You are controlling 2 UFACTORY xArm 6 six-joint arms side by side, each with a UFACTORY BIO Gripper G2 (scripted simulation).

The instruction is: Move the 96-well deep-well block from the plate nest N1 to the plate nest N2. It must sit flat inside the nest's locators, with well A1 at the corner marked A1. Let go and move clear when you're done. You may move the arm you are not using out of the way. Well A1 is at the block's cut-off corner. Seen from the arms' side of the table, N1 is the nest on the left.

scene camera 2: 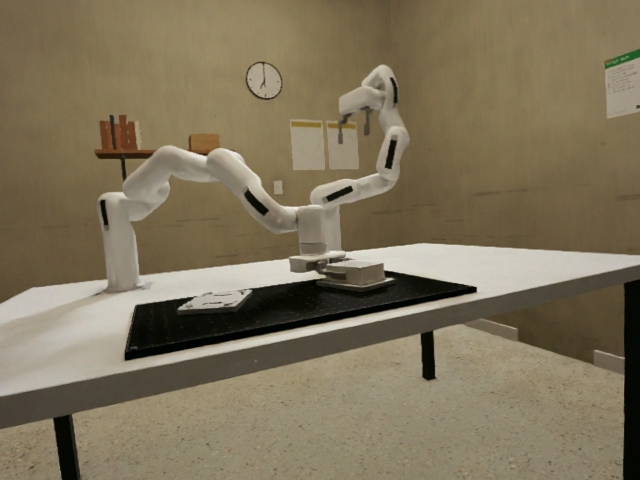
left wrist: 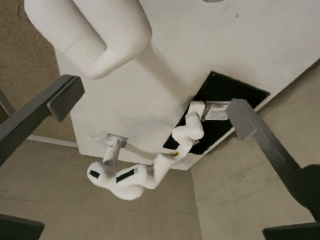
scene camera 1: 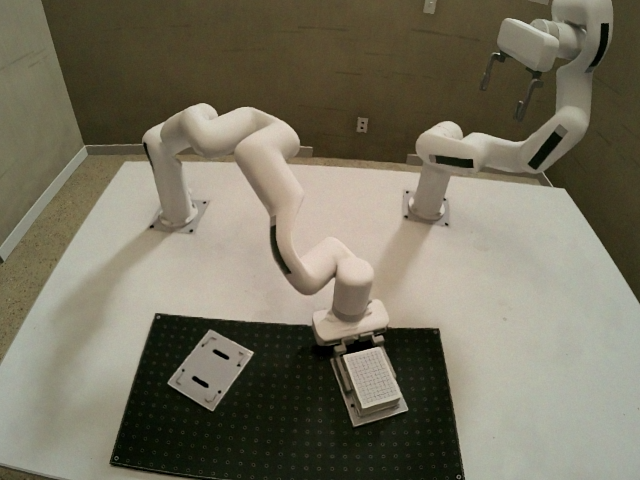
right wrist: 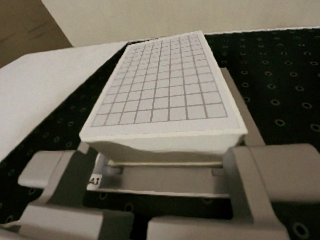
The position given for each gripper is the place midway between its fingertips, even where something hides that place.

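The left gripper is in scene camera 1 (scene camera 1: 498,104) and in scene camera 2 (scene camera 2: 353,140). You can see the right gripper in scene camera 1 (scene camera 1: 371,385) and in scene camera 2 (scene camera 2: 358,273) too. There's a white deep-well block in scene camera 1 (scene camera 1: 374,389) and in the right wrist view (right wrist: 166,104), and that right wrist view also shows a nest N1 (right wrist: 157,179).
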